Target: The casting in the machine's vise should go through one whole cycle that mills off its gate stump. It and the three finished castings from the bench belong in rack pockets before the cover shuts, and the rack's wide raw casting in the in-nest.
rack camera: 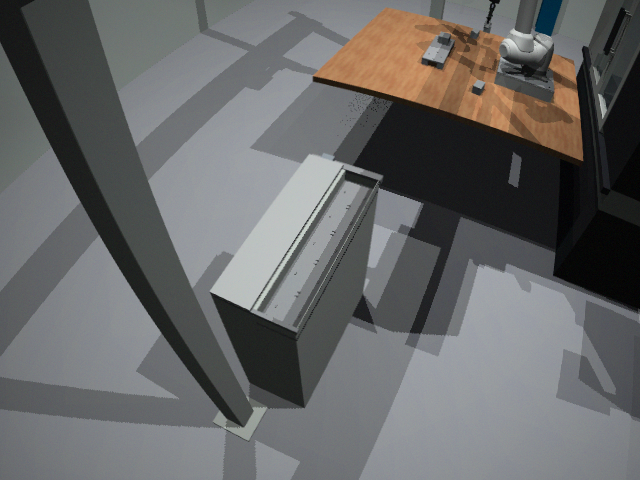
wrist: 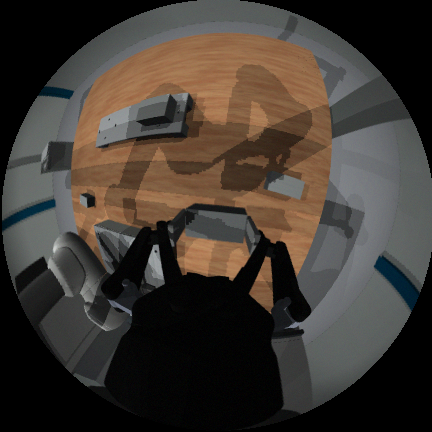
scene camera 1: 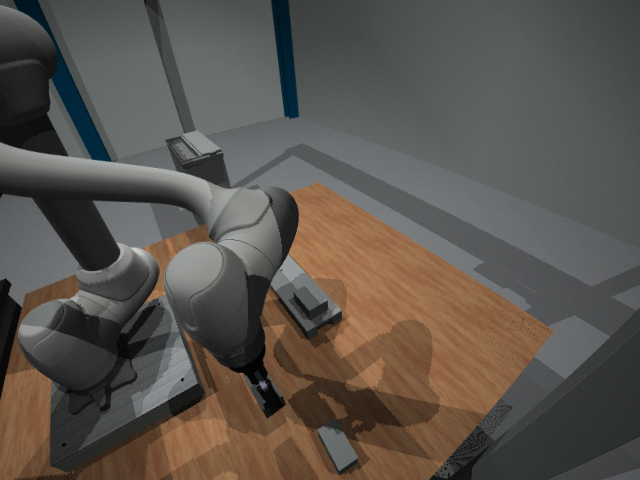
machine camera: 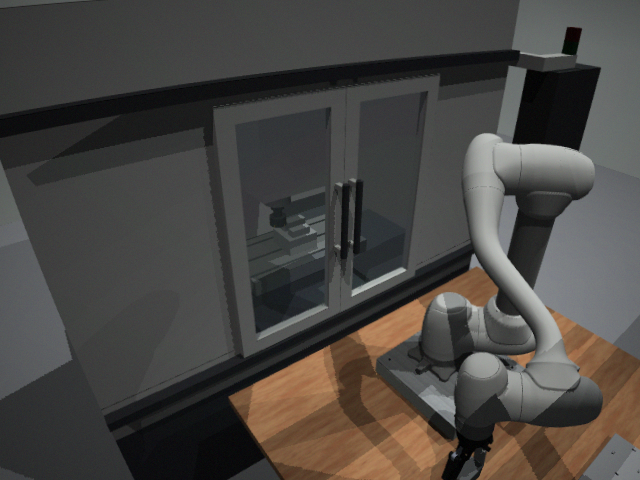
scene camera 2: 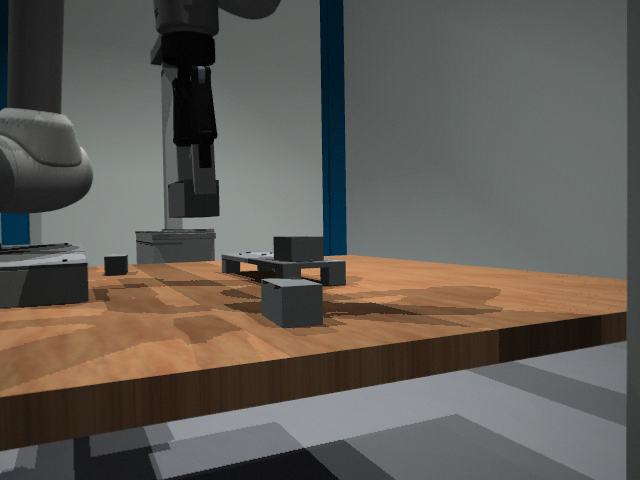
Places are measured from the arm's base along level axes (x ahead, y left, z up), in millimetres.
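Pixels of known places: gripper, fingertip midpoint: (rack camera: 486, 25) (wrist: 215, 219) (machine camera: 465, 475) (scene camera 2: 196, 192); arm's base, origin of the base link: (rack camera: 533, 73) (scene camera 1: 101, 371) (machine camera: 440, 355).
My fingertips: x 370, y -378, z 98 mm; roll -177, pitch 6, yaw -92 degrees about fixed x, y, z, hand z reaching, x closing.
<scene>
For each thing: its middle in the pictures, then the offset to it from my fingertips.
- small dark block, body centre: (scene camera 2: 116, 264) (rack camera: 478, 87) (wrist: 86, 199) dy +717, dx -29, dz -150 mm
- stepped casting, body centre: (machine camera: 294, 222) dy +404, dx -1330, dz +40 mm
My gripper (scene camera 1: 268, 396) (scene camera 2: 196, 173) (wrist: 215, 219) is shut on a grey block casting (scene camera 2: 193, 201) (wrist: 215, 231) and holds it level, well above the bench. Another grey block casting (scene camera 1: 337, 447) (scene camera 2: 302, 304) (wrist: 286, 186) lies near the bench's front edge. A small dark block (scene camera 2: 116, 265) (rack camera: 478, 87) (wrist: 87, 200) sits beyond the robot's base. A dark block (scene camera 1: 310, 301) (scene camera 2: 298, 249) (wrist: 154, 113) rests on a low legged plate. In the machine view, the vise (machine camera: 299, 244) with a stepped casting (machine camera: 298, 224) shows behind glass, close by the tool (machine camera: 277, 217). The rack's pinned pockets show no casting.
The rack cabinet (scene camera 1: 204, 170) (rack camera: 261, 232) stands on the floor past the bench, its cover drawn aside. The legged plate (scene camera 2: 337, 273) (wrist: 114, 128) stands on the bench. The robot's base plate (scene camera 1: 170, 372) (machine camera: 408, 384) is beside the arm. The machine's doors (machine camera: 338, 160) are shut.
</scene>
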